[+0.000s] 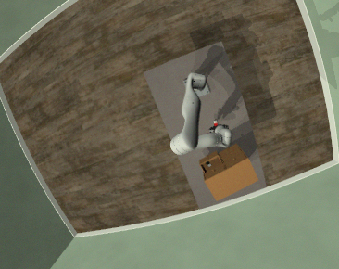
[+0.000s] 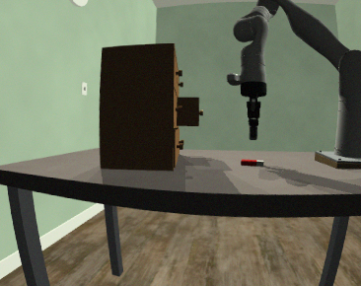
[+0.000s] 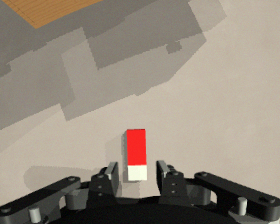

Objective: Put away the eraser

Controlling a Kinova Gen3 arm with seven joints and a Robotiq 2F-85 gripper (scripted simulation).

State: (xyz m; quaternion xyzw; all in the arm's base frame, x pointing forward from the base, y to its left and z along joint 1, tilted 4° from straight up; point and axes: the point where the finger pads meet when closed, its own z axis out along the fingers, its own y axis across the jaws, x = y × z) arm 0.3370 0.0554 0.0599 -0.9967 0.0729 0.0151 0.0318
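The red eraser lies 8 cm below my hand and 1 cm behind it. From my hand the other things lie so: dark eraser (24 cm ahead, 15 cm to the right, 3 cm above).
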